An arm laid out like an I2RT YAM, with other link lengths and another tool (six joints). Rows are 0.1 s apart.
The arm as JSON. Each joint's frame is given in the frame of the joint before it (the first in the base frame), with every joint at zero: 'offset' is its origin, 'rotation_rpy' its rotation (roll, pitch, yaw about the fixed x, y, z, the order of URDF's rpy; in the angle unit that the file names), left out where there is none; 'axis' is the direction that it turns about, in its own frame. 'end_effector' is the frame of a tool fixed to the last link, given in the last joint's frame.
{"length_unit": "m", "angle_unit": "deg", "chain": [
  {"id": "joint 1", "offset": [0.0, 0.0, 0.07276], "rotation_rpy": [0.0, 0.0, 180.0], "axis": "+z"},
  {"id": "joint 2", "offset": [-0.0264, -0.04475, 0.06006], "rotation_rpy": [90.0, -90.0, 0.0], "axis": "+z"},
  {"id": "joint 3", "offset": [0.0, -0.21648, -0.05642], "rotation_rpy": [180.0, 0.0, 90.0], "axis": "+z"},
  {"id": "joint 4", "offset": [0.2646, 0.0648, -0.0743], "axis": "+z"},
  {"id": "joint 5", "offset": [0.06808, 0.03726, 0.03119], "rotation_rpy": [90.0, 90.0, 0.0], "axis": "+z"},
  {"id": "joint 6", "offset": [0.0, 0.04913, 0.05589], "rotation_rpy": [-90.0, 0.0, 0.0], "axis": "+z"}
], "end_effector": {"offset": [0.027, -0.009, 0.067], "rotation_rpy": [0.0, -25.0, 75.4]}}
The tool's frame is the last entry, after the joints.
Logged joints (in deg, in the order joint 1, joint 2, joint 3, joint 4, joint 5, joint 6), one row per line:
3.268, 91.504, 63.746, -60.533, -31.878, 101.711
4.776, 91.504, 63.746, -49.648, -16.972, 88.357
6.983, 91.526, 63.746, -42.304, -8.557, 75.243
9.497, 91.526, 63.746, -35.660, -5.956, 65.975
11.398, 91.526, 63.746, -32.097, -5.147, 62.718
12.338, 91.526, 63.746, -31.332, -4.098, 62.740
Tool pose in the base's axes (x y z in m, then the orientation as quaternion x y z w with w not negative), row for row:
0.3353, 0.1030, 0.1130, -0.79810, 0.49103, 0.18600, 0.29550
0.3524, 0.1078, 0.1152, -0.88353, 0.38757, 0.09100, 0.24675
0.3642, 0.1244, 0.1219, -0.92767, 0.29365, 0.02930, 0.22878
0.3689, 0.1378, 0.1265, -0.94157, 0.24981, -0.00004, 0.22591
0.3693, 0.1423, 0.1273, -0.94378, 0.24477, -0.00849, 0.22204
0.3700, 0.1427, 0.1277, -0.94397, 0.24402, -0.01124, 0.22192
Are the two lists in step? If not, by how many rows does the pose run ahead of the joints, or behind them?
The pose runs 1 row ahead of the joints: the pose in row i belongs to the joints in row i + 1.
